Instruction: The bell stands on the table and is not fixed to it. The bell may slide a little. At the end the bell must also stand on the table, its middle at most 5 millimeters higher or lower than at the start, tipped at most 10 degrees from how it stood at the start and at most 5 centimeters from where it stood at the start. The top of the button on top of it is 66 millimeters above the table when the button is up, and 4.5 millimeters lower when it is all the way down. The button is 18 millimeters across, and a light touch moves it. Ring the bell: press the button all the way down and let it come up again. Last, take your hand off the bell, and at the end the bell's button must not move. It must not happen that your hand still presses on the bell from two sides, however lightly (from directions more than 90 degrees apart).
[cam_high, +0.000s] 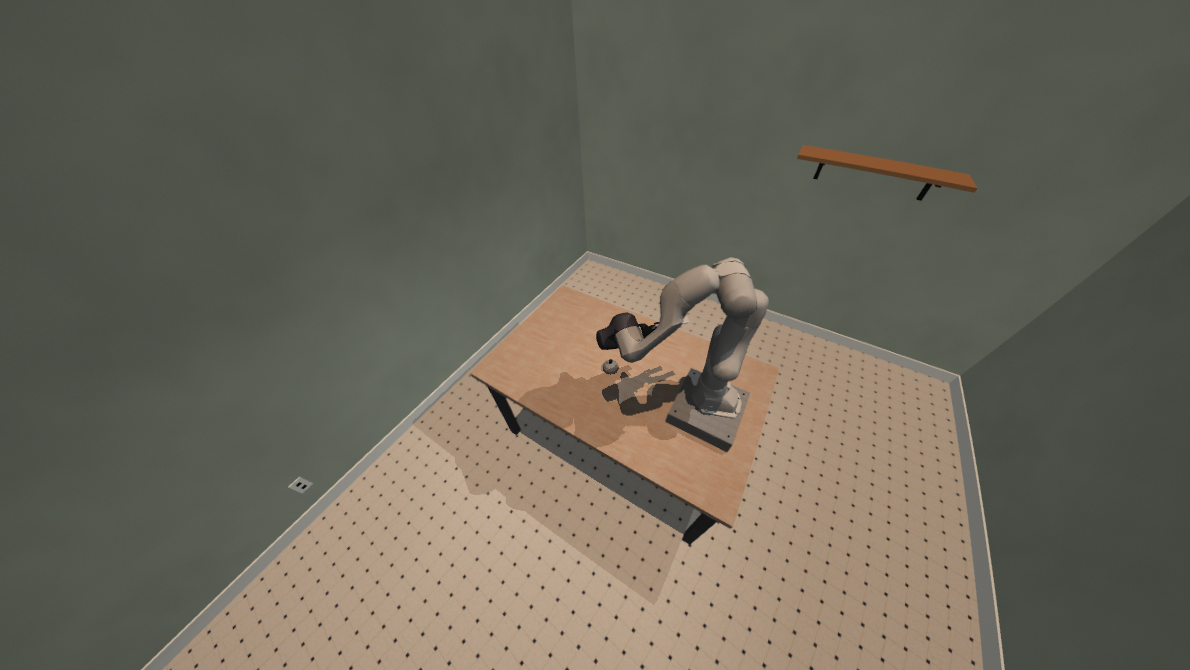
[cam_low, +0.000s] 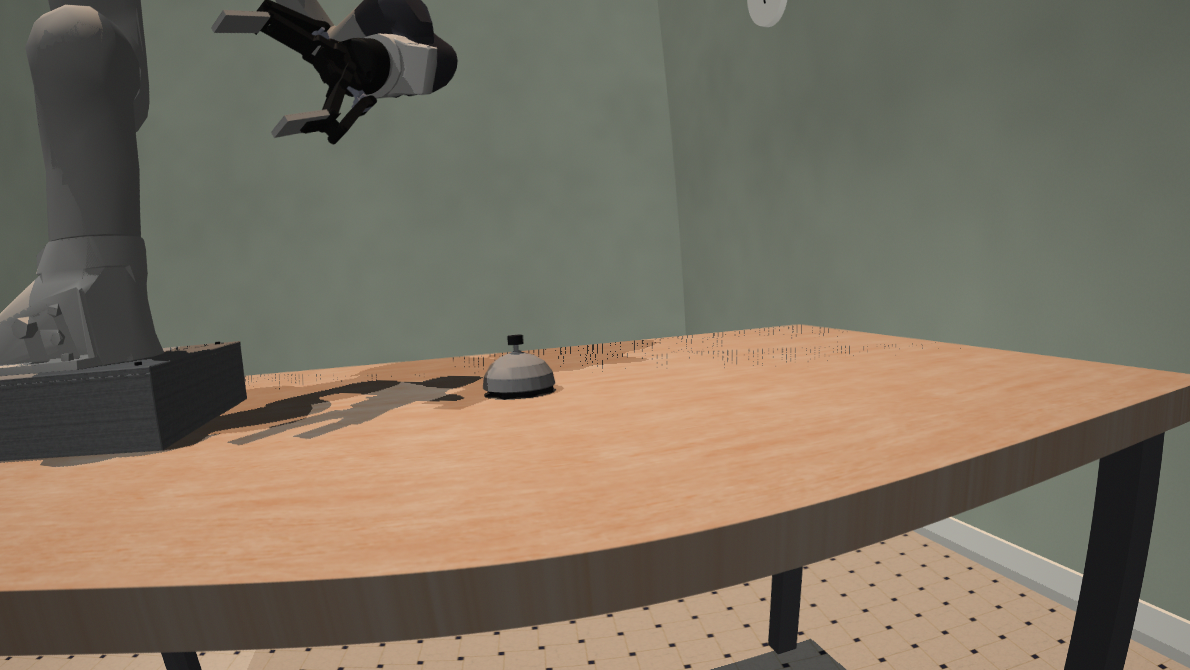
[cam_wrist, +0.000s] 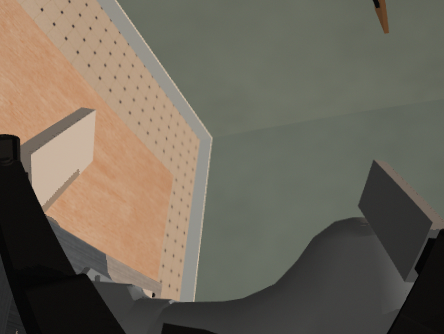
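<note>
Right now my hand is 31 cm above the button, 28 cm short of it and 6 cm to the right of it. Also, from my hand: bell (33 cm below, 28 cm ahead, 6 cm to the left).
</note>
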